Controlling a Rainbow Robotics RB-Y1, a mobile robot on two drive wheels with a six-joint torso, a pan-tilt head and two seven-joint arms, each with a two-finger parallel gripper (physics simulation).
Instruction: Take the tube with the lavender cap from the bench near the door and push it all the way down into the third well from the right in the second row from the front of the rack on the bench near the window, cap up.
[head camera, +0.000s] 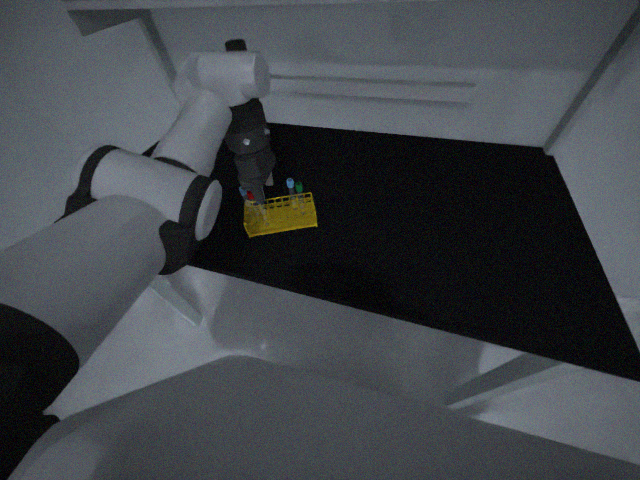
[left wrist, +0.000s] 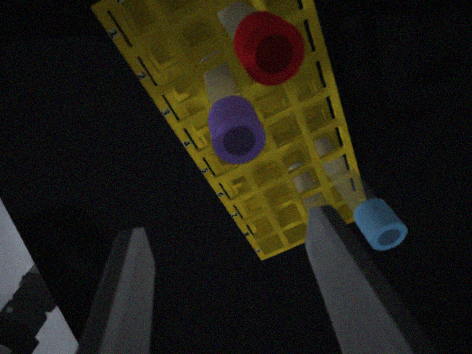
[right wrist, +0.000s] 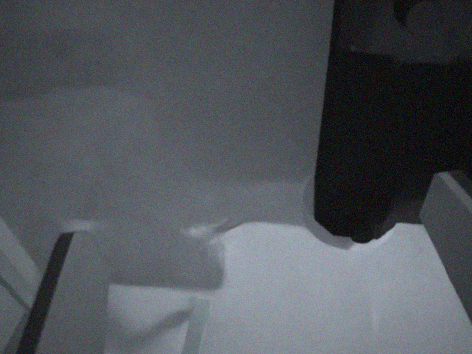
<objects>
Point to my right gripper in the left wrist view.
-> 63, 260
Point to my left gripper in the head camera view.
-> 265, 193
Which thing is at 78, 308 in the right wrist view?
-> My right gripper.
</objects>
